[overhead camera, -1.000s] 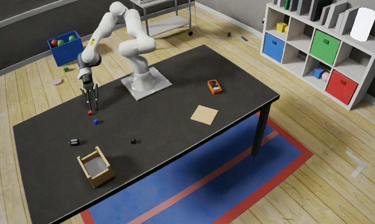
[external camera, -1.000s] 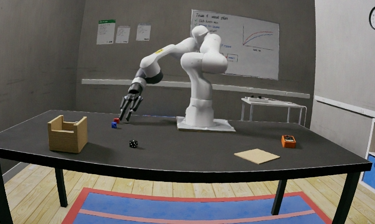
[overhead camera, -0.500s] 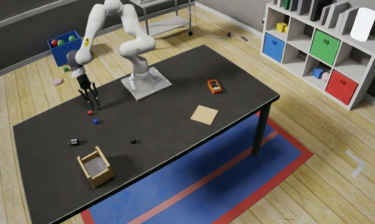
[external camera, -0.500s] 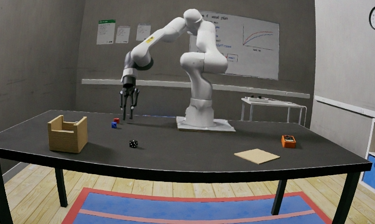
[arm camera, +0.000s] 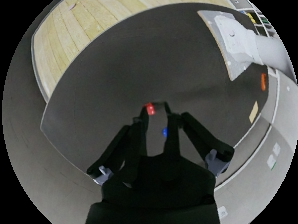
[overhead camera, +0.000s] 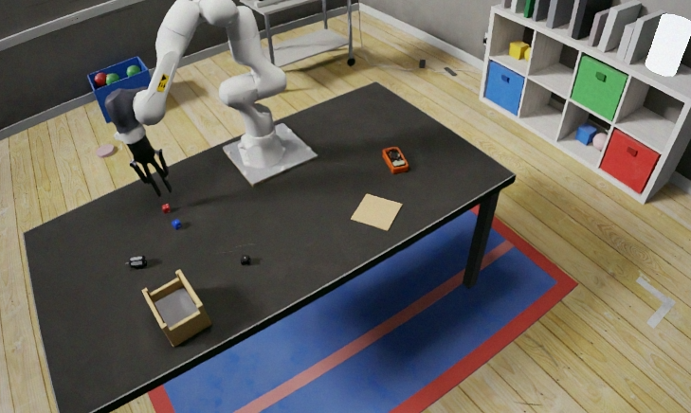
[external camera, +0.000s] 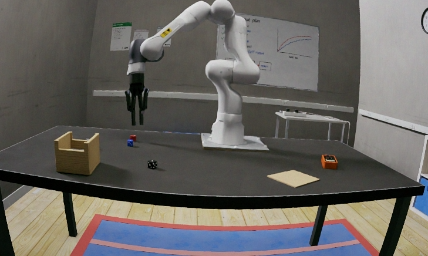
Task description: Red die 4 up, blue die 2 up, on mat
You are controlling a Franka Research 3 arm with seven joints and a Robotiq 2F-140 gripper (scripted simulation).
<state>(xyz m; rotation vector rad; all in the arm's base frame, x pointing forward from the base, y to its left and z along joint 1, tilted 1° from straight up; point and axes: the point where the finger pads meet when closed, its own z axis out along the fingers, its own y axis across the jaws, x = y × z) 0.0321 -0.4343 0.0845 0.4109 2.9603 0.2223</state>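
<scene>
My hand is 90 mm above the red die, 20 mm to the left of it and 20 mm short of it. The rest, counted from my hand: dark object (220 mm ahead, 200 mm to the right, 90 mm below); then black die (430 mm ahead, 150 mm to the left, 90 mm below); then blue die (130 mm ahead, 90 mm below, 10 mm to the right).
</scene>
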